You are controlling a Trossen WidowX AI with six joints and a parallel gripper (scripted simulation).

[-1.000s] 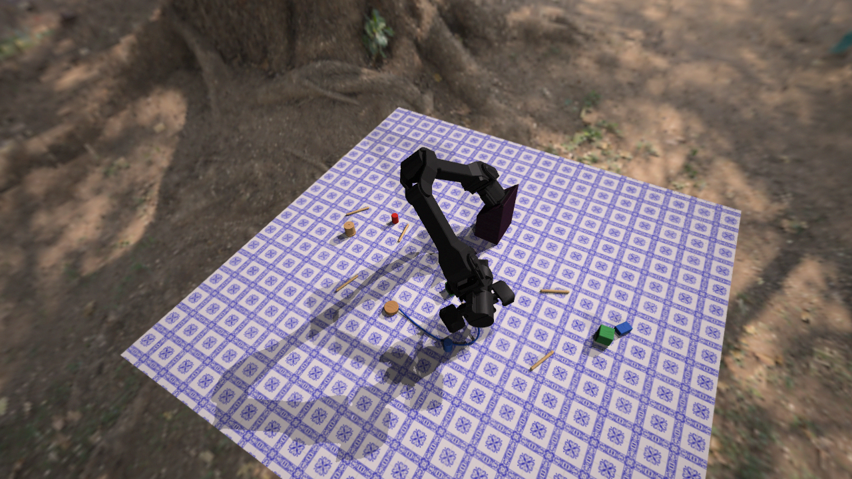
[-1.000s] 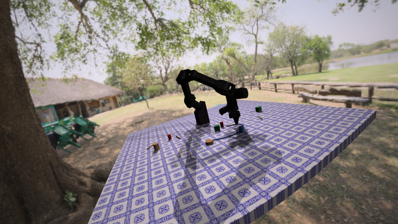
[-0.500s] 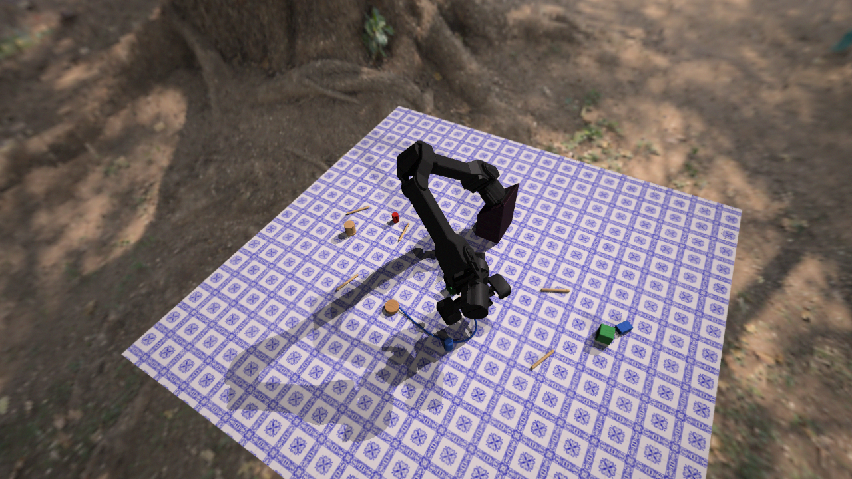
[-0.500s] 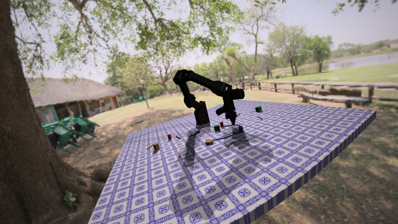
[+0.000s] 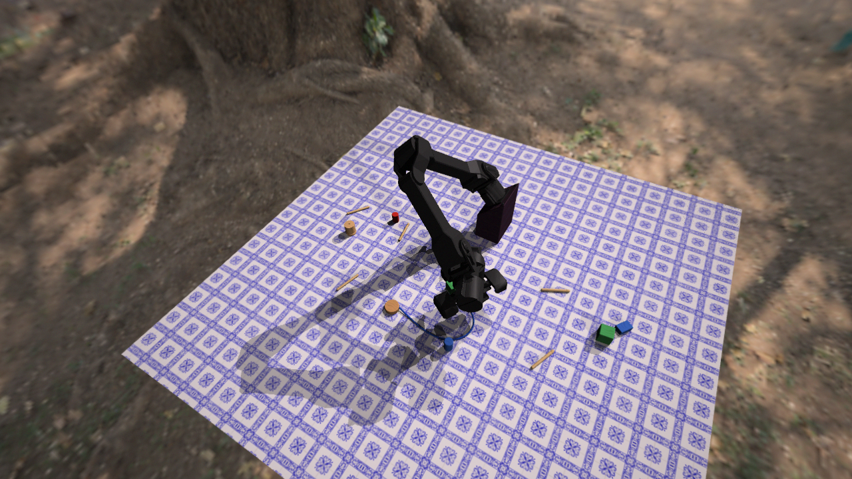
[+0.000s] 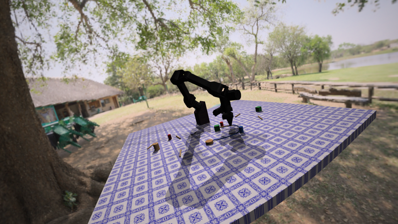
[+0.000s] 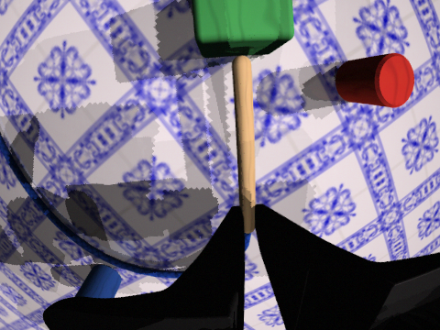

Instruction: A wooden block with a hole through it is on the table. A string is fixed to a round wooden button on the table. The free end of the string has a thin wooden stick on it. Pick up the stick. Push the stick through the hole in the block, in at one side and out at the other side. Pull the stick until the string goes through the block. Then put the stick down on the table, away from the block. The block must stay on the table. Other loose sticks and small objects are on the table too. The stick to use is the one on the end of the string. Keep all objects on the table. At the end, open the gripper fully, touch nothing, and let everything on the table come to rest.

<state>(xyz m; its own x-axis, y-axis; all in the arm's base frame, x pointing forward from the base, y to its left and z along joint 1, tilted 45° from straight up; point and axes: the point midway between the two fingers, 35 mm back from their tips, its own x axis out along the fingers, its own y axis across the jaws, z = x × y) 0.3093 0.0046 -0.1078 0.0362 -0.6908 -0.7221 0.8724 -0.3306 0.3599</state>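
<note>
Right now my gripper tip is 11 cm short of the blue cylinder. Round my gripper tip: round wooden button: 10 cm ahead, 19 cm to the right, 1 cm below; thin stick: 1 cm behind, 1 cm to the right; string: right at my gripper tip.
</note>
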